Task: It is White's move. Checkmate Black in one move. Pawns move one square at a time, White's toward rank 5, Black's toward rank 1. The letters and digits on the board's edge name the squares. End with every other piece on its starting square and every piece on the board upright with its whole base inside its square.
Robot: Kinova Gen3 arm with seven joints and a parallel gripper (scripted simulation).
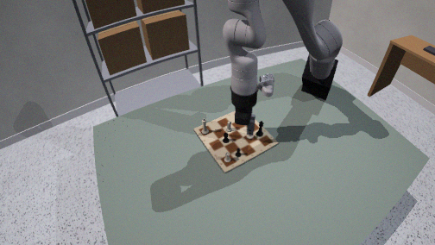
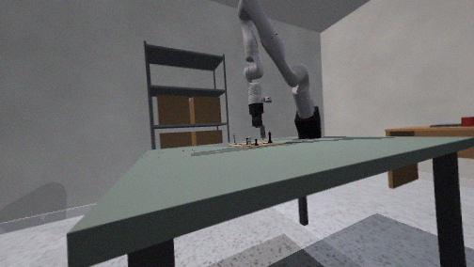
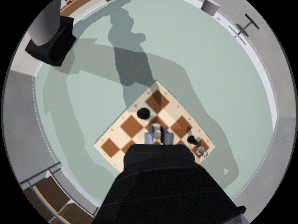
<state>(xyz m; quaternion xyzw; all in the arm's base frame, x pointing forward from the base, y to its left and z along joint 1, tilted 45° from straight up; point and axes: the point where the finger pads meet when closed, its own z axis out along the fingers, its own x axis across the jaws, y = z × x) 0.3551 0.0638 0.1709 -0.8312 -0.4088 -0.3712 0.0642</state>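
My gripper is now 4 cm past the tall black piece, 1 cm to the left of it and 2 cm above it. The rest, counted from my hand: chessboard: 5 cm ahead, 2 cm to the right, 5 cm below.
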